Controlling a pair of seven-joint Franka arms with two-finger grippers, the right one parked.
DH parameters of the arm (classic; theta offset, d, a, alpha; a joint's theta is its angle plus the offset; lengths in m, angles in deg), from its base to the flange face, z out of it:
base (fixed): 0 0 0 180
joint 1: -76.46 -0.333 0 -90
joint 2: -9.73 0 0 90
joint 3: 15.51 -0.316 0.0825 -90
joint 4: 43.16 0 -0.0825 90
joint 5: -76.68 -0.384 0 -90
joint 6: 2.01 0 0.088 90
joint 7: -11.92 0.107 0 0
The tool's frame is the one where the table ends.
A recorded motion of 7 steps. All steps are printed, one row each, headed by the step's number.
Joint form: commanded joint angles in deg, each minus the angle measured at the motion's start. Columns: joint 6, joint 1, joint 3, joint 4, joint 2, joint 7, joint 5.
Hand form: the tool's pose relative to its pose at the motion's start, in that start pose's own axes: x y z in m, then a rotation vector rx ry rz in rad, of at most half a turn. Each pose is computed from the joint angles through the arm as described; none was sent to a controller.
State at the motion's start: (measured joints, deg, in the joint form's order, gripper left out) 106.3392 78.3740 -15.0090 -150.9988 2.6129 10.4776 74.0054
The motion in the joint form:
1: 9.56 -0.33 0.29 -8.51 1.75 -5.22 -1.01
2: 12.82 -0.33 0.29 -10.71 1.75 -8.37 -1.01
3: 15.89 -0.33 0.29 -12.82 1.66 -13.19 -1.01
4: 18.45 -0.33 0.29 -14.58 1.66 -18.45 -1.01
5: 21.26 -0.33 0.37 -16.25 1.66 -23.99 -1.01
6: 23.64 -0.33 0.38 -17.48 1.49 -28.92 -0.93
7: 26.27 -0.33 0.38 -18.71 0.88 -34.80 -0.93
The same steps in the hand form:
1: -0.0123 0.0012 0.0387 0.0098 0.0499 -0.0788
2: -0.0141 0.0022 0.0516 0.0054 0.0685 -0.1315
3: -0.0163 0.0032 0.0647 -0.0010 0.0837 -0.2133
4: -0.0187 0.0041 0.0748 -0.0086 0.0973 -0.3033
5: -0.0207 0.0056 0.0835 -0.0193 0.1163 -0.3967
6: -0.0217 0.0064 0.0910 -0.0314 0.1317 -0.4818
7: -0.0220 0.0073 0.1020 -0.0443 0.1433 -0.5825

